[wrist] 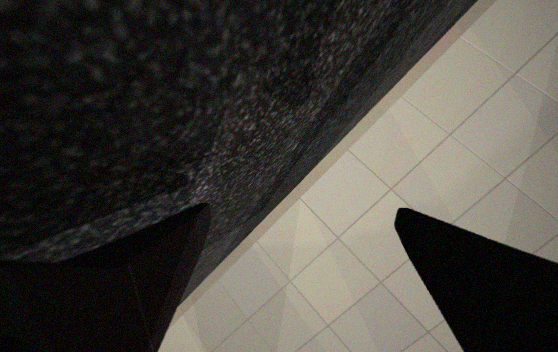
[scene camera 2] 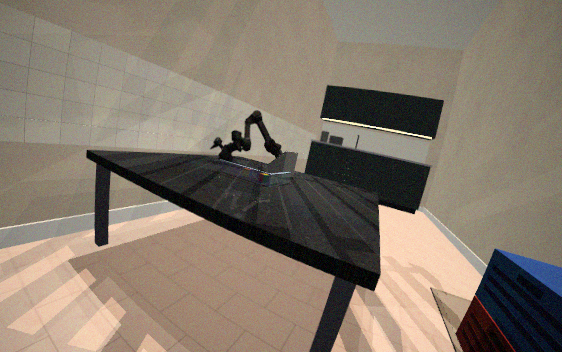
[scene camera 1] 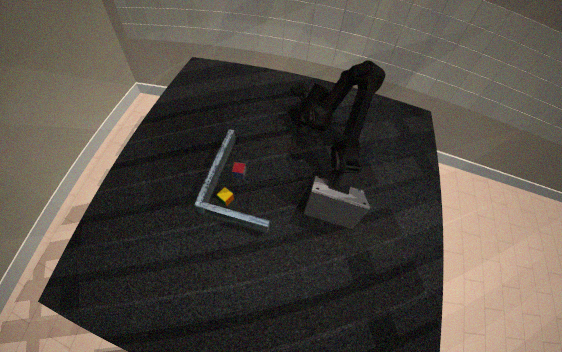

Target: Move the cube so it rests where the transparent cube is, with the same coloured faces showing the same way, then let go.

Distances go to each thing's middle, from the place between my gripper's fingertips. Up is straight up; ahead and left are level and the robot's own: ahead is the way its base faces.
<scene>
I see my gripper 8 cm short of the frame [scene camera 1: 202,205], 44 cm to the right of it and 2 cm above it.
</scene>
